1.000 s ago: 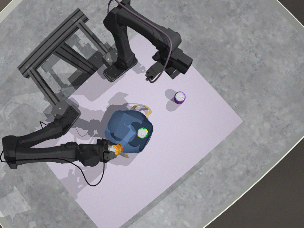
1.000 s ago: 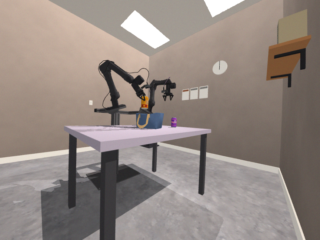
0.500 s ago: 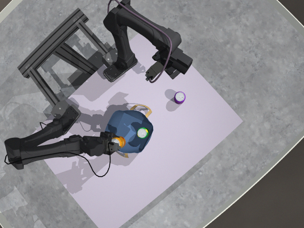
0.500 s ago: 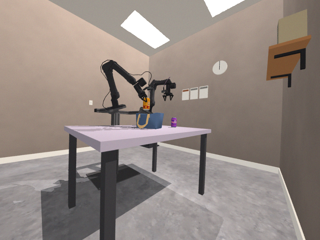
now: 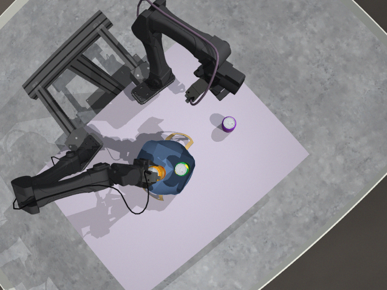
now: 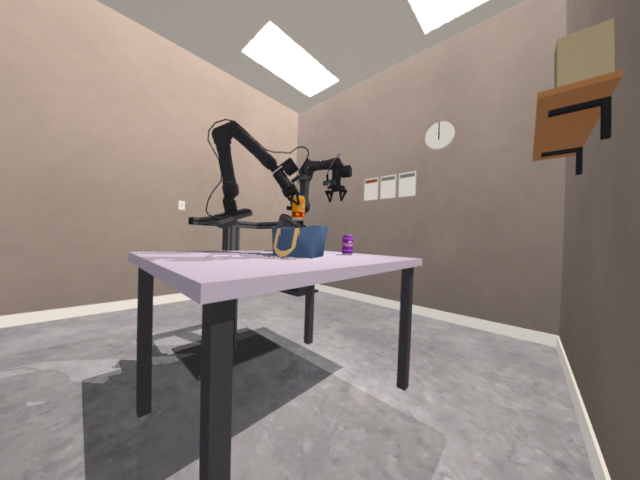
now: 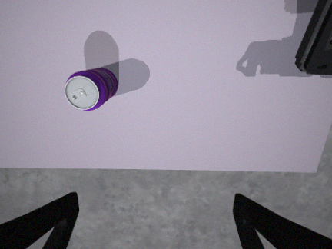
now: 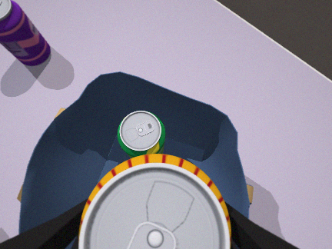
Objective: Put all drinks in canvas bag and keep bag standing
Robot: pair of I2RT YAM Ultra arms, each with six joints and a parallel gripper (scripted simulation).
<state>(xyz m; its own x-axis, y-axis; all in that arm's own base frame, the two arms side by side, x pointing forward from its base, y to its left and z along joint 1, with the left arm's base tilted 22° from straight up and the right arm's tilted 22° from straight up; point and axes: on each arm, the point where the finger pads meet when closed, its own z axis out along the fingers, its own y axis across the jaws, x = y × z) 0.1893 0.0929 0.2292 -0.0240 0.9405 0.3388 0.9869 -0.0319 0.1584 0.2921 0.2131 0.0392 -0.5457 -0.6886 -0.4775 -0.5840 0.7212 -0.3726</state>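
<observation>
My right hand is 200 mm above the green can, 70 mm to the right of it and 50 mm short of it. Round my right hand: purple can 380 mm to the left, 200 mm below, 50 mm ahead; then orange can 20 mm below.
</observation>
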